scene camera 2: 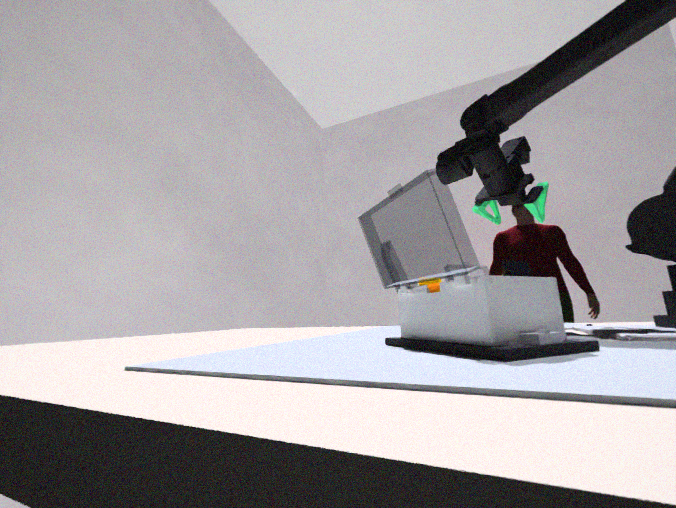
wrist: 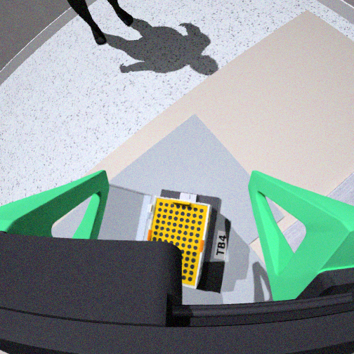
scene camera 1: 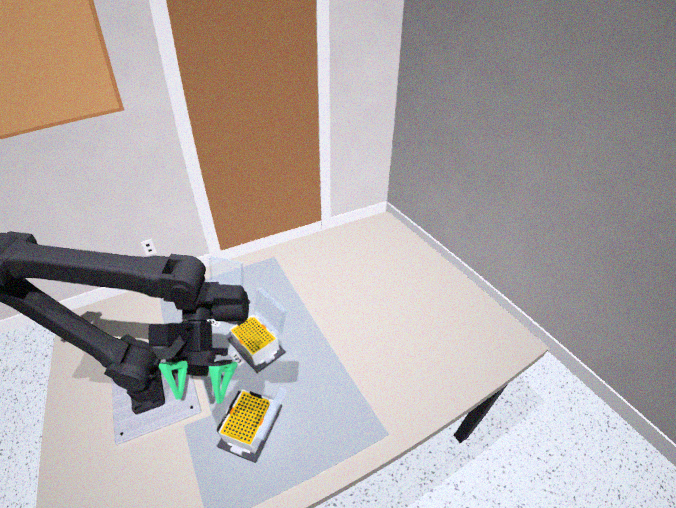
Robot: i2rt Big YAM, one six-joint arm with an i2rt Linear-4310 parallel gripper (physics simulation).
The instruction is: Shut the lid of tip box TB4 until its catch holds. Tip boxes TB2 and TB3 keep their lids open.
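Frame: origin at the arm's base, x right, y back, z down, level; millimetres.
Seen in the pictures: gripper, fingertip midpoint: (scene camera 2: pixel 519 222) (scene camera 1: pixel 198 401); arm's base, origin of the base link: (scene camera 1: pixel 148 391).
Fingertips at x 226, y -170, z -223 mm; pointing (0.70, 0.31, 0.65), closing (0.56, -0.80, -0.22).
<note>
Offsets run from my fingertips to a thing's top centre. "spot": to the spot under its first point. Level surfaces: height alone.
Tip box TB4 {dx -19, dy -67, dz +153 mm} (scene camera 1: pixel 245 419) (wrist: pixel 177 225) holds a yellow tip rack on a dark base; its label shows in the wrist view. Its clear lid {spot: dx +48, dy -119, dz +85 mm} (scene camera 1: pixel 271 417) (wrist: pixel 131 212) stands open on the side away from the robot base. My gripper (scene camera 1: pixel 199 400) (scene camera 2: pixel 519 222) (wrist: pixel 178 178) is open and empty, raised above the table and apart from TB4. A middle tip box {dx -249, dy -157, dz +153 mm} (scene camera 1: pixel 254 337) has its lid {spot: dx -275, dy -228, dz +120 mm} (scene camera 1: pixel 270 308) open. A far box, largely hidden by the arm in scene camera 1, shows its open lid {spot: dx -504, dy -149, dz +117 mm} (scene camera 1: pixel 225 268) (scene camera 2: pixel 420 229) and white body {spot: dx -487, dy -119, dz +196 mm} (scene camera 2: pixel 448 314). I cannot tell which is TB2 or TB3.
The boxes stand on a blue-grey mat {dz +227 mm} (scene camera 1: pixel 327 398) (scene camera 2: pixel 273 362) (wrist: pixel 195 140) on the beige table {dz +230 mm} (scene camera 1: pixel 393 305). The robot's base plate (scene camera 1: pixel 155 423) lies left of TB4 in scene camera 1. A person in red (scene camera 2: pixel 527 245) stands beyond the table.
</note>
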